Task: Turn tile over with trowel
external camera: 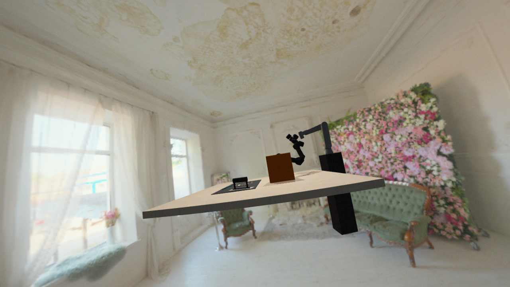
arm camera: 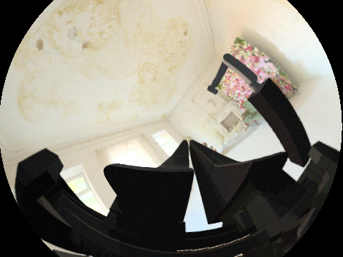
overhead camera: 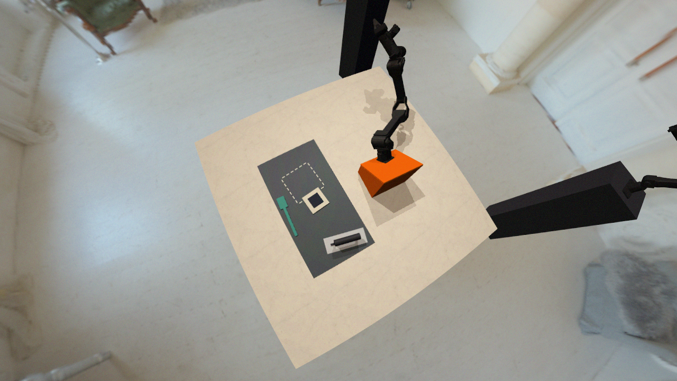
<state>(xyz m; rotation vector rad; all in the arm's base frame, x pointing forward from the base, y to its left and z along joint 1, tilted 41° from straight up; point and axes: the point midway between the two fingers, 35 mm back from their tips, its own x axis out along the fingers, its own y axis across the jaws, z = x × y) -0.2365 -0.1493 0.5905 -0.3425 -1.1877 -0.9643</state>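
Right now the small trowel is 72 cm to the left of my gripper tip, 69 cm ahead of it and 41 cm below it. The rest, counted from my gripper tip: teal flat tool (82 cm ahead, 44 cm to the left, 44 cm below); then mat (69 cm ahead, 48 cm to the left, 46 cm below); then tile (67 cm ahead, 48 cm to the left, 44 cm below).
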